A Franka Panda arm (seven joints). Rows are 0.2 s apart.
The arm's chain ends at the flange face. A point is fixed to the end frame.
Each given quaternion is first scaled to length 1.
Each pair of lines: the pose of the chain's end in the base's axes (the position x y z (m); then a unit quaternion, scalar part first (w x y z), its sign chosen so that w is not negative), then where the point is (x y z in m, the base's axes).
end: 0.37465 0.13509 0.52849 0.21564 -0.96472 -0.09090 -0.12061
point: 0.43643 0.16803 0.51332
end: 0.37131 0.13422 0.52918 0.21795 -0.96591 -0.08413 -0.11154
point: 0.43305 0.16667 0.51283
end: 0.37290 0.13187 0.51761 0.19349 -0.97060 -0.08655 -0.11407
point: 0.43487 0.16333 0.50024
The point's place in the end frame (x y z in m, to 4 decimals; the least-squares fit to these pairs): 0.0589 -0.0093 0.0397
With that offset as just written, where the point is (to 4 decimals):
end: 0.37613 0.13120 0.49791 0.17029 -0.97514 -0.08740 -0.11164
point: 0.4382 0.1616 0.4790
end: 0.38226 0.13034 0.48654 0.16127 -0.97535 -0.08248 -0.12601
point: 0.4453 0.1594 0.4689
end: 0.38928 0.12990 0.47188 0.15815 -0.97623 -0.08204 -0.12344
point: 0.4523 0.1588 0.4538
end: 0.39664 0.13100 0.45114 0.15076 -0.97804 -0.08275 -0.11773
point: 0.4594 0.1597 0.4319
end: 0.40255 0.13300 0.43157 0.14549 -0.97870 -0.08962 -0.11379
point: 0.4648 0.1623 0.4117
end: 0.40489 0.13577 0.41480 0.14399 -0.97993 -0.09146 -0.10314
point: 0.4666 0.1653 0.3935
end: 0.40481 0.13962 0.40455 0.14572 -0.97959 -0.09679 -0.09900
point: 0.4660 0.1699 0.3829
